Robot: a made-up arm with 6 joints. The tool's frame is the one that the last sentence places.
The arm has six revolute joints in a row. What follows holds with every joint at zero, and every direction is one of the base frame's. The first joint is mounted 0.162 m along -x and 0.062 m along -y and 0.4 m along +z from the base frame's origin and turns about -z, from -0.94 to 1.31 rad. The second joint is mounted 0.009 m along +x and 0.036 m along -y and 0.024 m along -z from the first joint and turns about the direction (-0.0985, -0.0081, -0.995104), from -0.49 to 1.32 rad. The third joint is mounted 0.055 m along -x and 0.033 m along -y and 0.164 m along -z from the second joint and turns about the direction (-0.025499, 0.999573, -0.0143), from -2 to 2.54 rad. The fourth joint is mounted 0.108 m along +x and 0.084 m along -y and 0.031 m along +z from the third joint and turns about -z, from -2.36 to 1.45 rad. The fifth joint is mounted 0.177 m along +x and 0.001 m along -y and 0.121 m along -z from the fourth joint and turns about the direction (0.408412, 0.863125, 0.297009), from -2.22 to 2.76 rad. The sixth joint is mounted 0.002 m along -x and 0.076 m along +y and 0.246 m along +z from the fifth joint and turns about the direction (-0.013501, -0.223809, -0.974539), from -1.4 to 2.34 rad. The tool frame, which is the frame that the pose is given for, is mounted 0.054 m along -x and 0.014 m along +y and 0.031 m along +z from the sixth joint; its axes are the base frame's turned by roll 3.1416, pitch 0 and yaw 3.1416 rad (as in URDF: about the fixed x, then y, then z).
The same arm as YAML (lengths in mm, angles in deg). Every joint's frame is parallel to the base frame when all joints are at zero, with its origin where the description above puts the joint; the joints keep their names.
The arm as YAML. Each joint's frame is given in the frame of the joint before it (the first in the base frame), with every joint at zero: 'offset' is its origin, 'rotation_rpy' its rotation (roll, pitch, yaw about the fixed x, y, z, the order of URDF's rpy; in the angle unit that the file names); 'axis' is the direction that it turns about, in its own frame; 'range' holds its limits. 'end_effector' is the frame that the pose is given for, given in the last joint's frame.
length_unit: mm
angle_unit: deg
chain:
  - id: joint 1
    offset: [-162.0, -62.0, 400.0]
    rotation_rpy: [0.0, 0.0, 0.0]
    axis: "-z"
    range: [-53.86, 75.06]
  - id: joint 2
    offset: [9.0, -36.0, -24.0]
    rotation_rpy: [0.0, 0.0, 0.0]
    axis: [-0.0985, -0.0081, -0.995104]
    range: [-28.07, 75.63]
  - id: joint 3
    offset: [-55.0, -33.0, -164.0]
    rotation_rpy: [0.0, 0.0, 0.0]
    axis: [-0.025499, 0.999573, -0.0143]
    range: [-114.59, 145.53]
  - id: joint 4
    offset: [108.0, -84.0, 31.0]
    rotation_rpy: [0.0, 0.0, 0.0]
    axis: "-z"
    range: [-135.22, 83.08]
  - id: joint 5
    offset: [177.0, -1.0, -121.0]
    rotation_rpy: [0.0, 0.0, 0.0]
    axis: [0.408412, 0.863125, 0.297009]
    range: [-127.2, 158.14]
  - id: joint 6
    offset: [-2.0, 76.0, 246.0]
    rotation_rpy: [0.0, 0.0, 0.0]
    axis: [-0.013501, -0.223809, -0.974539]
    range: [-80.21, 134.07]
end_effector:
  offset: [-54.0, 14.0, 31.0]
  rotation_rpy: [-180.0, 0.0, -180.0]

